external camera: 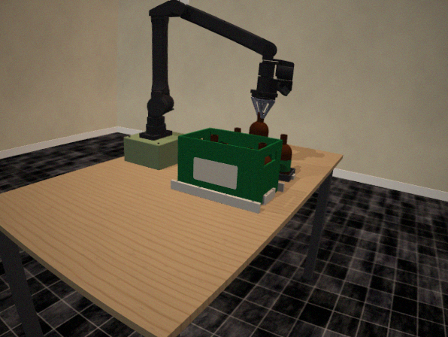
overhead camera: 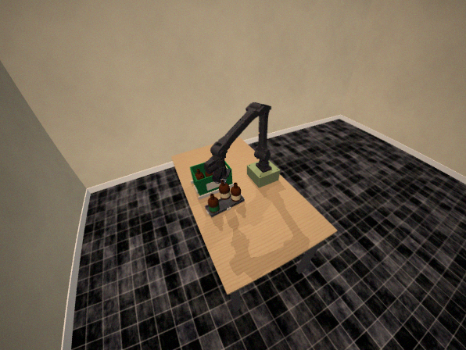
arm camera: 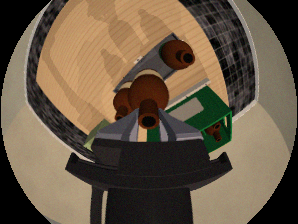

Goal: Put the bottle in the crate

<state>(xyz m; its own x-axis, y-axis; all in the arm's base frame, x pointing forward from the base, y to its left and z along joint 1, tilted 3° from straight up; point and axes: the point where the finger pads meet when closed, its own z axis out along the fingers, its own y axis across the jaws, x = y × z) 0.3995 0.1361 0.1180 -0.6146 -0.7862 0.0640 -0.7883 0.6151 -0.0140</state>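
Right now my hand is 6 cm above the brown bottle. Round my hand: green crate (1 cm ahead, 24 cm to the right, 14 cm below); dark tray (21 cm below).
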